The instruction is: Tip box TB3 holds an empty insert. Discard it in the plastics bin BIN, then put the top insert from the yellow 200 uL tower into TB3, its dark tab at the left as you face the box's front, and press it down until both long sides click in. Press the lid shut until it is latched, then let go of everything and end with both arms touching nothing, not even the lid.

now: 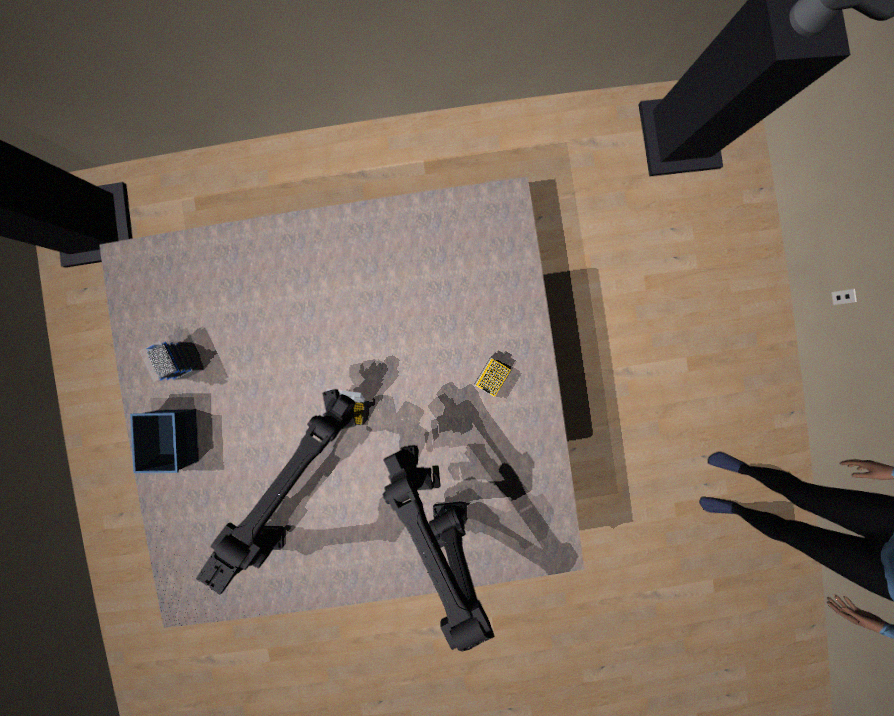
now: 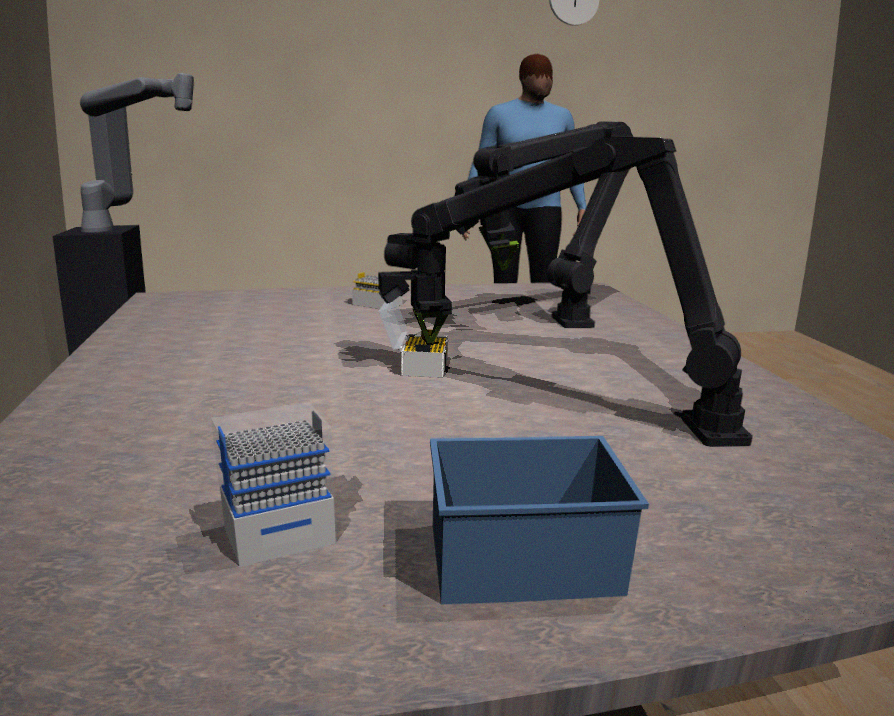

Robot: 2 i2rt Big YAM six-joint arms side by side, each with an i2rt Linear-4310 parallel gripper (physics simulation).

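Places are measured from the left arm's base along level axes (x ahead, y left, z up), in centimetres.
Pixels of known places: left gripper, fingertip midpoint: (image 2: 430,343); right gripper, fingertip midpoint: (image 2: 499,262); left arm's base at its link origin: (image 1: 268,536) (image 2: 715,431); right arm's base at its link origin: (image 1: 449,513) (image 2: 572,321).
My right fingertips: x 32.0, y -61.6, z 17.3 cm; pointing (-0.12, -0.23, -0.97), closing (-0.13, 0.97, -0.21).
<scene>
For each thing: its middle in the pictures, then the offset to it from my right fingertips.
- small white tip box at the middle of its body: (image 2: 417,333) (image 1: 345,408) dx +19.9, dy +29.2, dz -10.0 cm
- yellow insert at the middle of its body: (image 2: 425,341) (image 1: 346,412) dx +18.2, dy +29.3, dz -11.7 cm
- blue bin at the middle of its body: (image 2: 527,515) (image 1: 166,439) dx +7.2, dy +97.4, dz -11.3 cm
- white tip tower at the middle of its body: (image 2: 274,482) (image 1: 173,361) dx +36.6, dy +93.2, dz -9.6 cm
A small white tip box (image 2: 423,363) with a yellow insert (image 1: 358,419) (image 2: 417,343) in its top stands mid-table. Its clear lid (image 1: 349,394) (image 2: 393,325) stands open. I cannot read a label or see the insert's dark tab clearly. My left gripper (image 1: 361,412) (image 2: 429,340) is shut with nothing between its fingers; it points down with its tips at the insert's top. My right gripper (image 1: 435,477) (image 2: 505,257) is open and empty, raised above the table away from the box. The yellow tower (image 1: 493,377) (image 2: 366,293) stands farther off. The blue bin (image 1: 176,441) (image 2: 538,555) stands near the table edge; its floor shows no insert.
A blue and white tip tower (image 1: 170,360) (image 2: 277,477) with stacked inserts stands beside the bin. The left arm's wrist hangs close to the open lid. A person (image 2: 530,149) stands beyond the table, and a grey arm (image 2: 111,149) is mounted on a dark pedestal (image 2: 100,279).
</scene>
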